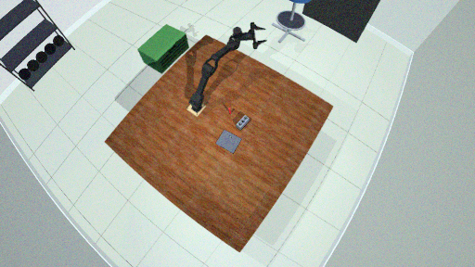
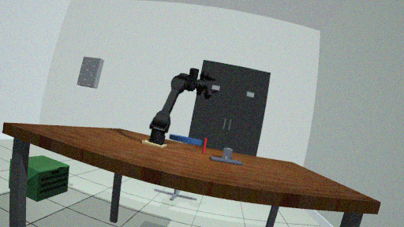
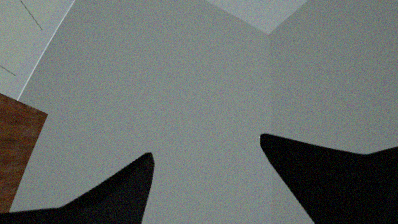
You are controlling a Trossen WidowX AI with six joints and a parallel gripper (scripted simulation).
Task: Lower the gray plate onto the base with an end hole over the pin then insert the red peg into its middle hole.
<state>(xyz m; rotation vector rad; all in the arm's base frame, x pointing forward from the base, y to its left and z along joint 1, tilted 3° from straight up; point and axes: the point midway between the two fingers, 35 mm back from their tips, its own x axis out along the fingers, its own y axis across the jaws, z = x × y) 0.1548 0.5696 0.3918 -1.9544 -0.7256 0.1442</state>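
Right now my gripper tip is 48 cm to the left of the gray plate, 39 cm above it and 15 cm short of it. From my gripper tip the other things lie so: gray base (63 cm to the right, 42 cm below, 14 cm ahead); then red peg (46 cm to the right, 39 cm below, 2 cm ahead).
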